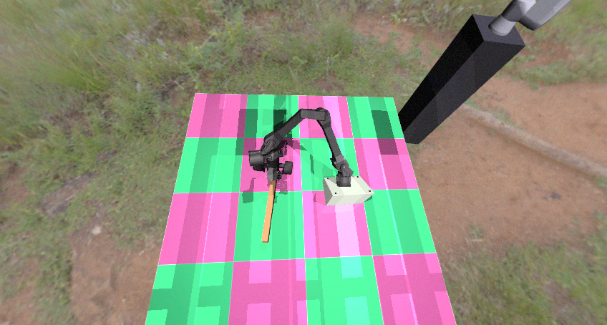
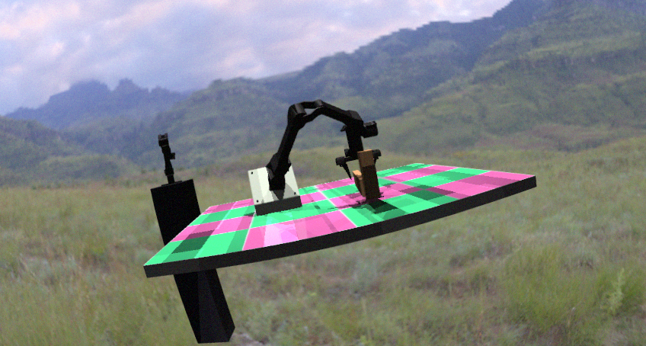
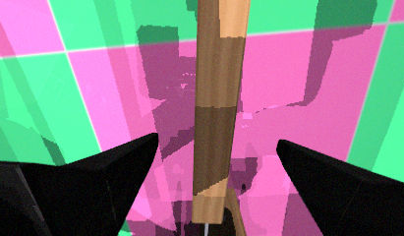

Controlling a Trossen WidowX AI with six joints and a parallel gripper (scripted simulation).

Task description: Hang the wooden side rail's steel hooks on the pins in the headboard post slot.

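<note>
My gripper tip is now 14 cm to the left of the headboard post, 2 cm below it and 2 cm short of it.
</note>
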